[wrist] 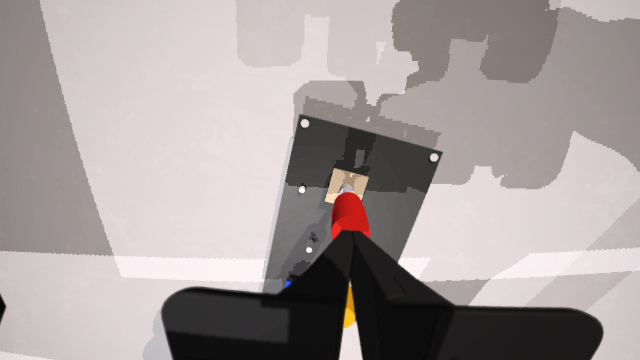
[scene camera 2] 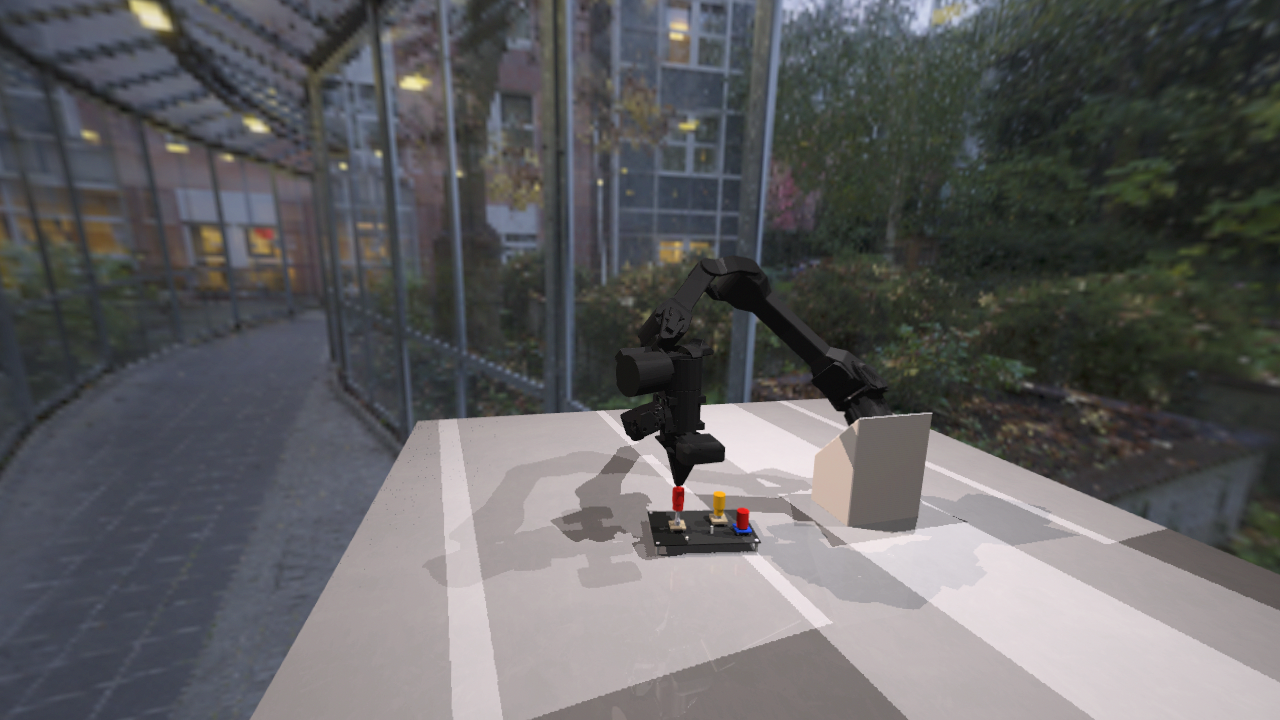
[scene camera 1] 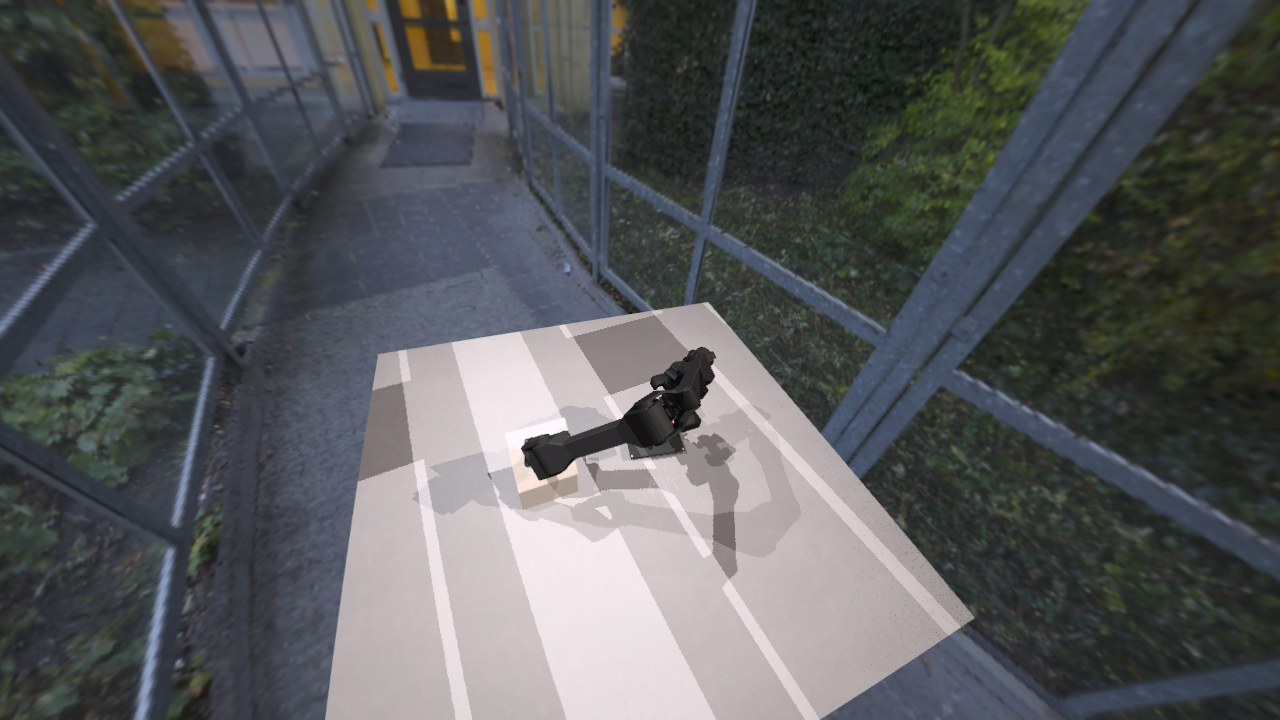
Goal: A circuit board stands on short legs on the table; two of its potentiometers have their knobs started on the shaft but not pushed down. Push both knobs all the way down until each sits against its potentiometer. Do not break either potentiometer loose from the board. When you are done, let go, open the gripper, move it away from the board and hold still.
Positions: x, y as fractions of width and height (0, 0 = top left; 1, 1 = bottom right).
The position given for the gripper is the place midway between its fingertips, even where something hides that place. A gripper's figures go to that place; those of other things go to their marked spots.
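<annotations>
The gripper (wrist: 0.55, 0.67) sits 0.12 m from the lens, and a red knob (wrist: 0.54, 0.59) is likewise 0.12 m from the lens.
</annotations>
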